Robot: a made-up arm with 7 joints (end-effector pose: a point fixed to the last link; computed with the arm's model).
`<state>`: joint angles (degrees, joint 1 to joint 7).
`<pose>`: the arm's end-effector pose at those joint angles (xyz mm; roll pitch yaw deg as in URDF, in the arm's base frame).
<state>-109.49 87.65 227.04 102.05 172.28 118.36 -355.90</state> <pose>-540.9 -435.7 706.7 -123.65 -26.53 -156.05</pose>
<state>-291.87 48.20 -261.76 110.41 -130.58 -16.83 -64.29</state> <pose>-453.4 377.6 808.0 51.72 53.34 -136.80</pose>
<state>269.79 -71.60 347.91 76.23 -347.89 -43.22 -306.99</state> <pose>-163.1 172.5 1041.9 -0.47 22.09 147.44</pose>
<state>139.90 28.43 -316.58 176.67 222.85 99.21 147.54</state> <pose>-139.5 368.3 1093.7 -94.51 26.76 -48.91</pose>
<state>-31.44 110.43 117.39 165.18 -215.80 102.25 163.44</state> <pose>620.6 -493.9 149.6 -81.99 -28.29 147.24</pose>
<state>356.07 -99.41 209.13 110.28 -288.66 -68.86 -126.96</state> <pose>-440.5 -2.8 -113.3 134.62 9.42 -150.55</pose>
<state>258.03 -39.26 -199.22 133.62 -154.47 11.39 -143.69</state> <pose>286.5 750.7 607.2 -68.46 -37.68 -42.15</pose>
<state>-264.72 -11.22 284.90 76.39 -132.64 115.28 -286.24</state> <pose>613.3 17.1 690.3 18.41 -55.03 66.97</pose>
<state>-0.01 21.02 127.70 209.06 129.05 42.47 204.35</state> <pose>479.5 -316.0 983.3 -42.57 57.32 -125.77</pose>
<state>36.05 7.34 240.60 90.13 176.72 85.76 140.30</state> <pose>131.9 -600.8 872.7 7.75 5.80 56.89</pose>
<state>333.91 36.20 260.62 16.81 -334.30 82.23 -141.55</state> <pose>-277.6 -98.0 55.9 -131.96 -16.34 -28.60</pose>
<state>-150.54 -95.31 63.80 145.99 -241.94 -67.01 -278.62</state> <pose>601.9 155.9 581.0 -13.54 1.04 -99.02</pose>
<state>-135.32 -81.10 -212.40 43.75 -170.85 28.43 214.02</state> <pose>103.9 -306.9 -119.4 147.21 -18.24 0.48</pose>
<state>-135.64 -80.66 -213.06 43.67 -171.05 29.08 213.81</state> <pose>109.4 -309.4 -117.8 147.23 -19.15 0.70</pose>
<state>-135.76 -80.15 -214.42 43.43 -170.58 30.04 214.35</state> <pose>118.9 -315.9 -112.4 146.90 -21.58 0.19</pose>
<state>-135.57 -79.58 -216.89 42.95 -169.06 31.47 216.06</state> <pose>134.5 -329.0 -100.6 146.11 -26.41 -1.42</pose>
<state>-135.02 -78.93 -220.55 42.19 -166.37 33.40 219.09</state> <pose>155.9 -348.7 -80.4 145.20 -34.01 -4.15</pose>
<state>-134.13 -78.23 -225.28 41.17 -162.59 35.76 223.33</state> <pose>181.5 -373.4 -50.7 144.90 -44.33 -7.98</pose>
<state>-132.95 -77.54 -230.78 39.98 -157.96 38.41 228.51</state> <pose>208.5 -400.4 -11.5 146.57 -56.83 -13.42</pose>
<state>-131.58 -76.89 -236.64 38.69 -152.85 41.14 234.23</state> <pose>233.3 -426.5 35.0 154.13 -70.32 -23.83</pose>
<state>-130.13 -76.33 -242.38 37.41 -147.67 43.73 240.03</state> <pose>253.0 -448.9 84.7 -167.71 -81.75 -63.69</pose>
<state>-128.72 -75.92 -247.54 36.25 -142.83 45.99 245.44</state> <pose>266.5 -466.0 132.2 -86.53 -78.44 -145.50</pose>
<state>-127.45 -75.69 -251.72 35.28 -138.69 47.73 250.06</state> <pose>274.1 -477.5 172.3 -67.87 -68.66 -164.04</pose>
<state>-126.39 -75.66 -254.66 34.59 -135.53 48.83 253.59</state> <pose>278.2 -483.9 201.3 -62.48 -60.88 -168.92</pose>
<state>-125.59 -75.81 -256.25 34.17 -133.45 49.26 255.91</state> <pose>280.3 -486.3 217.4 -60.67 -56.05 -170.28</pose>
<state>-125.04 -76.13 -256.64 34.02 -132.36 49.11 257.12</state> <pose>282.0 -485.9 222.2 -60.54 -54.01 -170.19</pose>
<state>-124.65 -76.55 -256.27 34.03 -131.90 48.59 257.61</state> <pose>283.3 -483.9 219.7 -61.31 -53.76 -169.45</pose>
